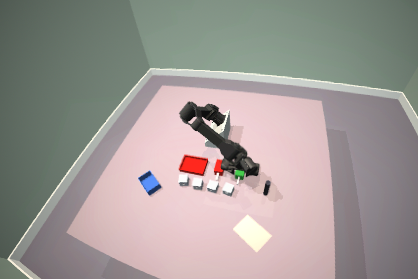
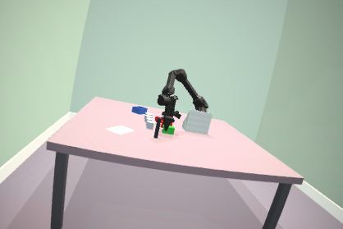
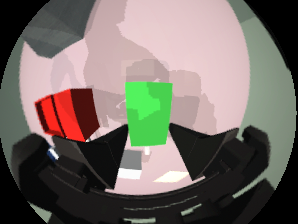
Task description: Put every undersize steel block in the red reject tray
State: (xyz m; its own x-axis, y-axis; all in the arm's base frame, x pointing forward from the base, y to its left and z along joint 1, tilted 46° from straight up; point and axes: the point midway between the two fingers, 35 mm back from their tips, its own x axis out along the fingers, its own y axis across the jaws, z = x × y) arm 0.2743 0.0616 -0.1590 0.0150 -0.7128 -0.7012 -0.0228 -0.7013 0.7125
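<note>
Now: gripper tip 1 cm short of the green GO gauge. Also, from my gripper tip: blue tray: 46 cm to the right, 15 cm ahead, 1 cm below; small red piece: 12 cm to the right; cream sheet: 28 cm ahead, 11 cm to the left, 2 cm below.
</note>
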